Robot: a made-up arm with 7 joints. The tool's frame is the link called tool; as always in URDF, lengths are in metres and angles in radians. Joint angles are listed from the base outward. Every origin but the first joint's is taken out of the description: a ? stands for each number. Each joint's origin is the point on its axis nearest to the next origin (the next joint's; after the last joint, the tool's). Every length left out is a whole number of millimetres.
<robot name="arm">
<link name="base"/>
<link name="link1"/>
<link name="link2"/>
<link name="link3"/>
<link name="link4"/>
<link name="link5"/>
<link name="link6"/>
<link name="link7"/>
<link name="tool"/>
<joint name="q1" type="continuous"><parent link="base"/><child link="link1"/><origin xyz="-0.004 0.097 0.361" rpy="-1.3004 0.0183 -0.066"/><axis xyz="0 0 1"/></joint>
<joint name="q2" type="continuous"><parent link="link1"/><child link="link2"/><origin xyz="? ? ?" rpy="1.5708 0 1.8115"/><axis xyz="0 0 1"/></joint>
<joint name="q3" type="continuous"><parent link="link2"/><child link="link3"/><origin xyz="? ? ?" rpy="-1.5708 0 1.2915"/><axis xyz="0 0 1"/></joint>
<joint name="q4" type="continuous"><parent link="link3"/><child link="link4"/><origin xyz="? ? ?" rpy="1.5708 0 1.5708"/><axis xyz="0 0 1"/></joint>
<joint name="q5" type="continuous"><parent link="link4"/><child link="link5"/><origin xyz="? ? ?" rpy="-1.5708 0 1.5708"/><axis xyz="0 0 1"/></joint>
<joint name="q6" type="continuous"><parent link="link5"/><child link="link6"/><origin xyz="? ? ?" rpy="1.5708 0 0"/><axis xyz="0 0 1"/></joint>
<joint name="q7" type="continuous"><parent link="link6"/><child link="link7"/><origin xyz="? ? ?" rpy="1.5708 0 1.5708"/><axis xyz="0 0 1"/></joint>
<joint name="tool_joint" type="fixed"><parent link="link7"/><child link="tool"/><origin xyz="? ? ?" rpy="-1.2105 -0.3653 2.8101"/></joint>
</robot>
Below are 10 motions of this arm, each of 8 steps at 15 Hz.
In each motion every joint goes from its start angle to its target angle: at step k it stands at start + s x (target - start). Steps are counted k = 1, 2, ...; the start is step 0. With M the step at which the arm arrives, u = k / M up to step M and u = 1 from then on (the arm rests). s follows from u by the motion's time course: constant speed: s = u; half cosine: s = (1 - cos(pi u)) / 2; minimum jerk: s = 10 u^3 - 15 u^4 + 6 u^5.
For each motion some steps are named. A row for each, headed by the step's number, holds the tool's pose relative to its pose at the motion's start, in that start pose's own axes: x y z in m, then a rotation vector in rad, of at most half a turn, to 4 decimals.
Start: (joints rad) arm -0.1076 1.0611 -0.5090 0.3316 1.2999 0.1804 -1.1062
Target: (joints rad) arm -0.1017 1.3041 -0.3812 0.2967 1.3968 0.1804 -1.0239
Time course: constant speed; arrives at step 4
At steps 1, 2, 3, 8:
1: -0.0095 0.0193 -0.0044 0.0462 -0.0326 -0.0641
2: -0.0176 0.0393 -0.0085 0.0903 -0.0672 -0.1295
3: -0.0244 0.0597 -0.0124 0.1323 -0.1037 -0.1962
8: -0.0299 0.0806 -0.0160 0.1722 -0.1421 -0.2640

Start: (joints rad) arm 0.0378 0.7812 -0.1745 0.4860 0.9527 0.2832 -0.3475
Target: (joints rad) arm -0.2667 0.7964 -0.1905 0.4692 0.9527 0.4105 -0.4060
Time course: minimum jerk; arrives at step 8
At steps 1, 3, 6, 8:
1: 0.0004 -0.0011 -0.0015 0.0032 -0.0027 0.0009
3: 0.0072 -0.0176 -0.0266 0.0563 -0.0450 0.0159
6: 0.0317 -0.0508 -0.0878 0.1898 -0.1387 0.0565
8: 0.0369 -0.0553 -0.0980 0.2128 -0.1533 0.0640

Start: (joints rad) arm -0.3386 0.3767 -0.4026 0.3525 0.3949 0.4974 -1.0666
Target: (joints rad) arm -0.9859 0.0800 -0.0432 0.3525 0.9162 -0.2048 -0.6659
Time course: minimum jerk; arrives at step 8
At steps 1, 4, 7, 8:
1: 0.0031 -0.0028 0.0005 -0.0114 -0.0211 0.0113
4: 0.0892 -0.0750 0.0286 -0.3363 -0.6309 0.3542
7: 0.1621 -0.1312 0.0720 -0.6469 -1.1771 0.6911
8: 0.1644 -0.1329 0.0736 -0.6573 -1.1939 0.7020

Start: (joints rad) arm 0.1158 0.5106 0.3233 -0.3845 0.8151 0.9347 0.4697
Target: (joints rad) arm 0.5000 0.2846 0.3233 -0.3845 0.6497 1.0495 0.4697
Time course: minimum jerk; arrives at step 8
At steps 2, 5, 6, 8:
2: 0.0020 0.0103 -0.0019 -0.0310 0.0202 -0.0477
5: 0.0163 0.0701 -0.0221 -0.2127 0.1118 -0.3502
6: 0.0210 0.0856 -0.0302 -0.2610 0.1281 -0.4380
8: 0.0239 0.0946 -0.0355 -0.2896 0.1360 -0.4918

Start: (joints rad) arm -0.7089 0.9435 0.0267 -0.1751 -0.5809 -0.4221 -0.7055
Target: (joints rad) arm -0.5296 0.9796 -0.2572 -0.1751 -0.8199 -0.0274 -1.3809
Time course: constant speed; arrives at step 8
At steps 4, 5, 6, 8:
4: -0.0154 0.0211 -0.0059 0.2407 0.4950 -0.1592
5: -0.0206 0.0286 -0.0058 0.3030 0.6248 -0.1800
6: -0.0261 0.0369 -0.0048 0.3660 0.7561 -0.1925
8: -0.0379 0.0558 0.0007 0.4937 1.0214 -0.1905

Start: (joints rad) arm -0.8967 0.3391 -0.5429 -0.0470 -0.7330 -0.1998 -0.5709
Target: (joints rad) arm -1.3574 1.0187 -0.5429 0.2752 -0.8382 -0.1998 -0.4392
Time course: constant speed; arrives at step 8
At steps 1, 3, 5, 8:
1: 0.0184 -0.0242 -0.0100 -0.0283 -0.0650 -0.0686
3: 0.0552 -0.0796 -0.0216 -0.0966 -0.2154 -0.1848
5: 0.0908 -0.1415 -0.0195 -0.1790 -0.3890 -0.2691
8: 0.1395 -0.2378 0.0141 -0.3233 -0.6824 -0.3278

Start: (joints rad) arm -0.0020 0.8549 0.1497 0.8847 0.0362 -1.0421 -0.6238
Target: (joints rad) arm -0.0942 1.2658 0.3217 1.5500 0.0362 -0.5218 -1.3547
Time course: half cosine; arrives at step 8
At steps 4, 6, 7, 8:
4: 0.0729 0.0060 -0.0602 0.2988 0.1947 -0.4750
6: 0.1313 0.0104 -0.0914 0.6161 0.3304 -0.6475
7: 0.1504 0.0119 -0.0980 0.7241 0.3710 -0.6669
8: 0.1572 0.0124 -0.0999 0.7626 0.3851 -0.6698

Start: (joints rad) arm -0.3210 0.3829 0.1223 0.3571 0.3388 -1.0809 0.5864
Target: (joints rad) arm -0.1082 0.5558 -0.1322 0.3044 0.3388 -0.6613 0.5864
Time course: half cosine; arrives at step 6
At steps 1, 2, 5, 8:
1: 0.0034 -0.0028 -0.0010 -0.0123 0.0079 -0.0378
2: 0.0125 -0.0103 -0.0034 -0.0475 0.0297 -0.1411
5: 0.0458 -0.0378 -0.0081 -0.1995 0.1132 -0.5254
8: 0.0491 -0.0405 -0.0082 -0.2162 0.1218 -0.5628

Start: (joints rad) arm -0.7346 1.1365 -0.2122 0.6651 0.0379 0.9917 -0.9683
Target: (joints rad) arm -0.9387 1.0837 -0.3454 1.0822 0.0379 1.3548 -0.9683
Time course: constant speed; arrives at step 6
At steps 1, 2, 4, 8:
1: -0.0033 -0.0085 -0.0093 0.0942 0.0291 -0.0400
2: -0.0067 -0.0162 -0.0185 0.1880 0.0577 -0.0803
4: -0.0133 -0.0290 -0.0362 0.3751 0.1127 -0.1615
8: -0.0194 -0.0382 -0.0529 0.5616 0.1652 -0.2429

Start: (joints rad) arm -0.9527 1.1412 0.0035 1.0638 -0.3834 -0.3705 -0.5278
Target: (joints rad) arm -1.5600 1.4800 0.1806 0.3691 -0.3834 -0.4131 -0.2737
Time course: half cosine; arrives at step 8
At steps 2, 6, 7, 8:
2: 0.0171 -0.0410 -0.0011 -0.0758 -0.0531 0.1869
6: 0.1648 -0.1604 0.0318 -0.4298 -0.3613 1.0703
7: 0.1910 -0.1647 0.0421 -0.4849 -0.4161 1.2001
8: 0.2000 -0.1654 0.0459 -0.5045 -0.4358 1.2451

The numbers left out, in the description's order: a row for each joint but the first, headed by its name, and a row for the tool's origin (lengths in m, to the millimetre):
q2: -0.031 0.04 0
q3: 0.284 -0.04 0
q4: 0 0.004 0
q5: -0.194 -0.024 0
q6: 0.032 -0.03 0
q7: 0.043 0.005 0
tool: -0.036 0.01 0

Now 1 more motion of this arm.
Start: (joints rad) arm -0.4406 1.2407 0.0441 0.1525 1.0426 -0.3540 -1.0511
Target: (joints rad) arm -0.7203 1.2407 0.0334 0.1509 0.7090 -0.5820 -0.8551
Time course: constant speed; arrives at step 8
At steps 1, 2, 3, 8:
1: 0.0052 0.0069 -0.0056 0.0165 -0.0524 0.0570
2: 0.0102 0.0140 -0.0108 0.0327 -0.1066 0.1136
3: 0.0150 0.0212 -0.0156 0.0488 -0.1625 0.1698
8: 0.0358 0.0590 -0.0335 0.1237 -0.4658 0.4441

